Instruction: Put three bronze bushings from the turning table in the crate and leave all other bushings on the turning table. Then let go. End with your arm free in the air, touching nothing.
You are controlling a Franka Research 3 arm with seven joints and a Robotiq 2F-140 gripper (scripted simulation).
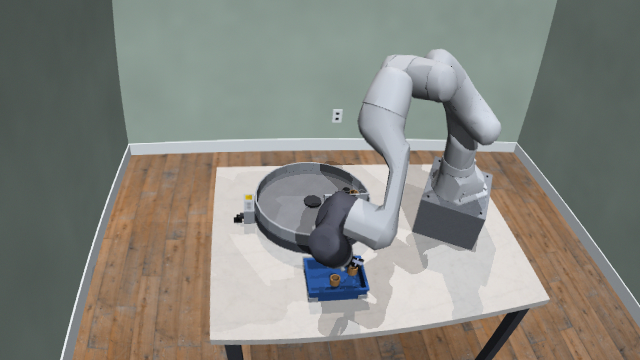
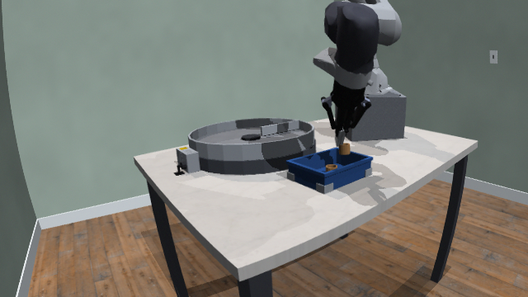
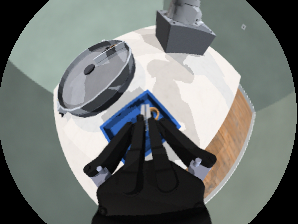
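My gripper is now 30 mm short of the blue crate and 80 mm above it.
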